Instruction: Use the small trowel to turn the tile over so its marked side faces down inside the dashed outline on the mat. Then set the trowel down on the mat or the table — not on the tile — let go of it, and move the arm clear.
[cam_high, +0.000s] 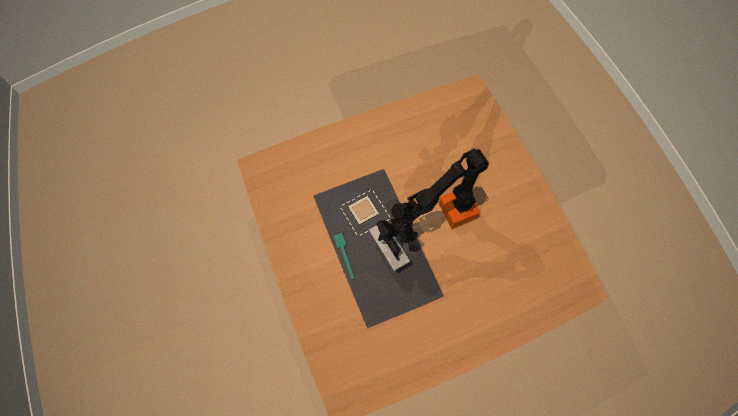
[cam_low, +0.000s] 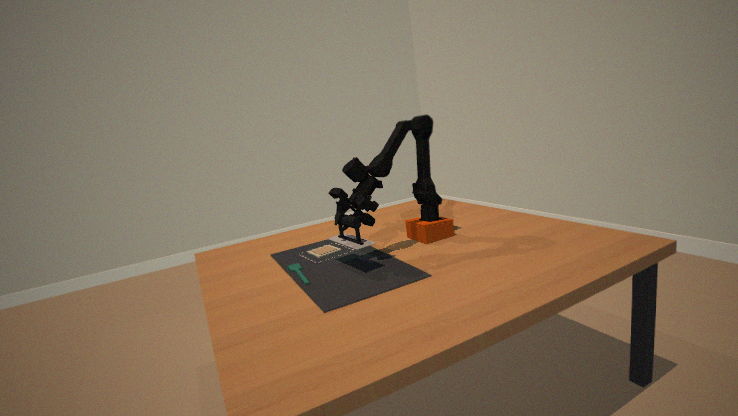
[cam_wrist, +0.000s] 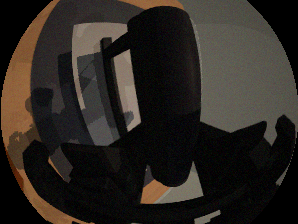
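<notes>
My gripper tip is 2 cm past the grey trowel and 1 cm above it. From my gripper tip the other things lie so: tile: 20 cm to the right, 13 cm below, 3 cm behind; then dark mat: 15 cm below, 4 cm to the right, 1 cm ahead.
</notes>
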